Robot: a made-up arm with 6 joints.
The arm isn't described. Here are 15 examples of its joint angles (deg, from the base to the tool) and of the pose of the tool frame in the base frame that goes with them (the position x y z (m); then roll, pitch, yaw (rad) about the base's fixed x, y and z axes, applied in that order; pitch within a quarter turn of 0, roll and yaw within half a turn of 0).
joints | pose
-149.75 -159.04 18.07 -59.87 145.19 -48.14 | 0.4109 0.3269 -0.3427 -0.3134 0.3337 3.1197
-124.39 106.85 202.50 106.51 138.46 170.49 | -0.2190 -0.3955 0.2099 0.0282 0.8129 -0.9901
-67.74 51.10 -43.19 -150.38 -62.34 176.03 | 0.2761 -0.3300 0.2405 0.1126 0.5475 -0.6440
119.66 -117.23 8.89 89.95 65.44 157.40 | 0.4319 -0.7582 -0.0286 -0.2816 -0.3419 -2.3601
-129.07 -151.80 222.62 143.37 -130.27 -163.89 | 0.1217 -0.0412 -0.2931 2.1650 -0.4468 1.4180
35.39 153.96 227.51 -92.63 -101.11 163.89 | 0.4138 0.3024 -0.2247 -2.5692 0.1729 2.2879
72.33 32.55 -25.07 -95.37 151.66 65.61 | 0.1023 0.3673 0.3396 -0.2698 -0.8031 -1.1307
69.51 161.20 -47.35 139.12 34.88 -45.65 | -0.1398 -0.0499 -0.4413 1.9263 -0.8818 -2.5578
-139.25 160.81 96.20 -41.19 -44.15 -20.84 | -0.2635 -0.0779 -0.8021 2.8879 1.0612 -0.5126
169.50 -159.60 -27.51 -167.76 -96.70 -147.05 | 0.3666 -0.2171 -0.2499 2.3546 0.8289 -0.5001
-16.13 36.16 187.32 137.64 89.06 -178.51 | 0.1050 0.0851 0.6980 -0.9226 -0.7143 0.8195
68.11 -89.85 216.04 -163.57 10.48 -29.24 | -0.3245 -0.4215 -0.1415 -3.0194 1.1173 1.0711
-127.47 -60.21 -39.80 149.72 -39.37 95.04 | 0.2945 0.1712 0.6163 2.3457 -0.8995 -2.7648
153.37 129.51 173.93 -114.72 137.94 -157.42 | -0.7495 0.3056 -0.1853 -1.6010 0.8034 0.6038
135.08 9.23 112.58 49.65 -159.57 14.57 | 0.1217 0.0159 1.0212 0.0973 1.0345 1.8100
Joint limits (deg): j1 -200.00..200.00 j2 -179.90..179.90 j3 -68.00..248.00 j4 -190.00..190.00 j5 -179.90..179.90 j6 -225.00..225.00
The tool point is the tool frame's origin. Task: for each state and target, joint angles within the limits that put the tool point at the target. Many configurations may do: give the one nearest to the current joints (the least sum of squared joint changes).
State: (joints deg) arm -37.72 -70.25 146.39 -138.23 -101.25 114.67
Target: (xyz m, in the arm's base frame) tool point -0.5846 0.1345 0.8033
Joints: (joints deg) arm -2.48 -27.13 152.53 -136.61 -101.25 114.67
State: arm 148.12 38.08 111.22 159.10 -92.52 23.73
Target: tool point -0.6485 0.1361 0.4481
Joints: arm 157.55 88.11 161.21 144.24 -92.52 23.73
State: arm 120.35 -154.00 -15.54 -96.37 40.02 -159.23
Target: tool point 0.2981 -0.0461 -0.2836
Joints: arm 163.80 -173.12 -14.43 -74.97 40.02 -159.23
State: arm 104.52 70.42 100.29 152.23 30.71 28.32
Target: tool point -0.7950 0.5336 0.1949
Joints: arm 138.21 87.57 82.94 151.57 30.71 28.32
